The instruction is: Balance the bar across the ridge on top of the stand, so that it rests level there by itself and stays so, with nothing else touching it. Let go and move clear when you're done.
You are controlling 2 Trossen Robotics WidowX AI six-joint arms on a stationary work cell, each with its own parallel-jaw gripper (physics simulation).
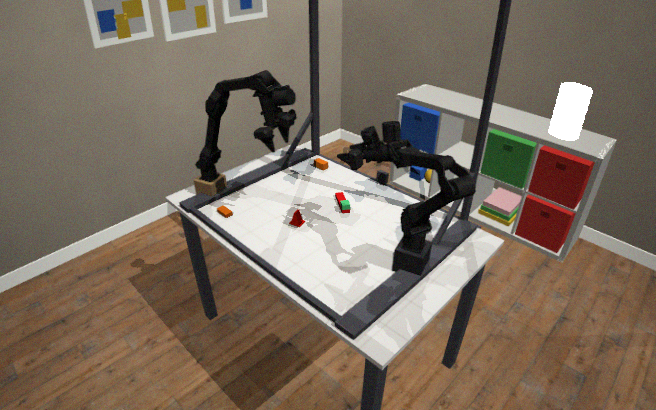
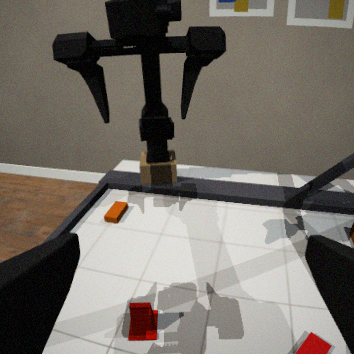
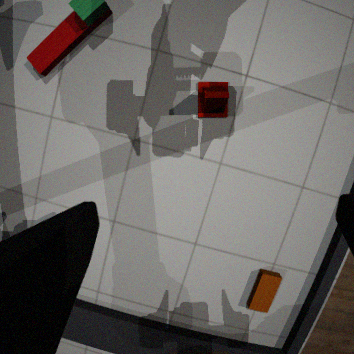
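Seen in the pictures: left gripper, between the fingertips: [image 1: 343, 151] [image 2: 194, 245]; right gripper, between the fingertips: [image 1: 280, 147] [image 2: 144, 120] [image 3: 218, 209]; left arm's base, origin of its link: [image 1: 413, 245]; right arm's base, origin of its link: [image 1: 209, 177] [image 2: 157, 157].
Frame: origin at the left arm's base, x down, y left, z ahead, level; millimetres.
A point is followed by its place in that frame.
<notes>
The red bar [image 1: 340, 197] {y -258, x 77, z 407 mm} [image 2: 314, 345] {y -278, x 77, z 422 mm} [image 3: 57, 50] {y -252, x 77, z 412 mm} lies on the table, apart from the stand, with a green block [image 1: 345, 205] {y -187, x 58, z 347 mm} [image 3: 89, 10] {y -197, x 55, z 369 mm} on it near one end. The red stand [image 1: 297, 219] {y -20, x 66, z 472 mm} [image 2: 141, 320] {y -34, x 64, z 473 mm} [image 3: 213, 107] {y -33, x 73, z 497 mm} is upright on the table, and its ridge carries no bar. My left gripper [image 1: 350, 157] {y -97, x -229, z 318 mm} [image 2: 194, 245] {y -97, x -229, z 318 mm}, on the dark-based arm, is open and empty, raised above the table. My right gripper [image 1: 280, 145] {y -58, x -206, z 558 mm} [image 2: 144, 120] {y -58, x -206, z 558 mm} [image 3: 218, 209] {y -58, x -206, z 558 mm}, on the tan-based arm, is open and empty, fingers pointing down, high above the table.
One orange block [image 1: 225, 211] {y 62, x 77, z 770 mm} [image 2: 116, 212] {y 51, x 77, z 765 mm} [image 3: 265, 291] {y 56, x 77, z 777 mm} lies near a table corner by the tan arm base [image 1: 210, 185] {y 1, x 21, z 896 mm} [image 2: 159, 170] {y -51, x 35, z 894 mm}. Another orange block [image 1: 321, 164] {y -462, x 65, z 614 mm} lies at the far edge. Dark frame rails border the table, with upright posts [image 1: 314, 75] {y -581, x -326, z 716 mm} [image 1: 492, 75] {y -342, x -506, z -102 mm} on the far side.
</notes>
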